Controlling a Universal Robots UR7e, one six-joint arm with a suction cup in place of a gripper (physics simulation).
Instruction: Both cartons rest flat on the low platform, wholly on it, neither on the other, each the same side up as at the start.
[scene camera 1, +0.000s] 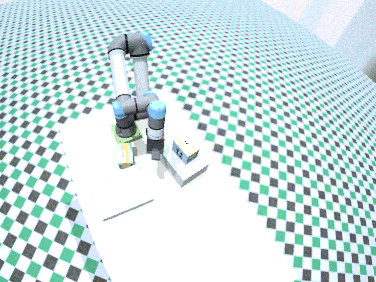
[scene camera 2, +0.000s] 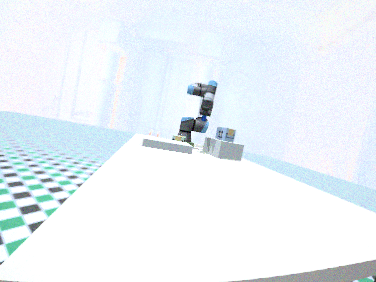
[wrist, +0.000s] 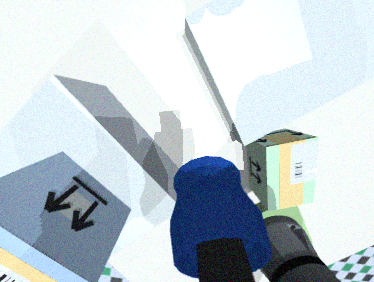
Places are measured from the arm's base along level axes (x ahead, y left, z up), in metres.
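Pixels of known places: hand, its tool point: (scene camera 2: 203, 120) (wrist: 207, 184); arm's base, origin of its link: (scene camera 1: 126, 129) (wrist: 272, 238).
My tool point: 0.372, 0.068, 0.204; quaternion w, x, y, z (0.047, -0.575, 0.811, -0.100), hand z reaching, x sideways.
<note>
Ahead of a thing's pixels: the offset from my tool point to its top centre, as dx, dy, dz. Level surfaces: height alone.
The blue carton {-0.015, +0.196, -0.021} (scene camera 1: 185, 150) (scene camera 2: 225, 134) (wrist: 75, 210) rests on the taller grey-white block {-0.002, +0.190, -0.118} (scene camera 1: 194, 173) (scene camera 2: 230, 150) (wrist: 114, 112). The green carton {-0.166, -0.131, -0.156} (scene camera 1: 124, 155) (scene camera 2: 178, 138) (wrist: 297, 172), with an orange strip, stands behind the low platform {+0.044, -0.234, -0.190} (scene camera 1: 120, 195) (scene camera 2: 167, 146) (wrist: 280, 95), close to its rear edge on the robot base's side. Whether its base touches the platform is unclear. My suction gripper (scene camera 1: 156, 156) (scene camera 2: 204, 118) (wrist: 207, 162) is open, with no carton on its blue cup. It hangs in the air between the two cartons, apart from both.
The robot's base stands on a green plate (scene camera 1: 117, 133) (wrist: 292, 220), just behind the green carton. The taller block stands beside the low platform, with a strip of white table {dz -0.238} (scene camera 1: 200, 225) (scene camera 2: 190, 210) between them. Checkered floor surrounds the table.
</note>
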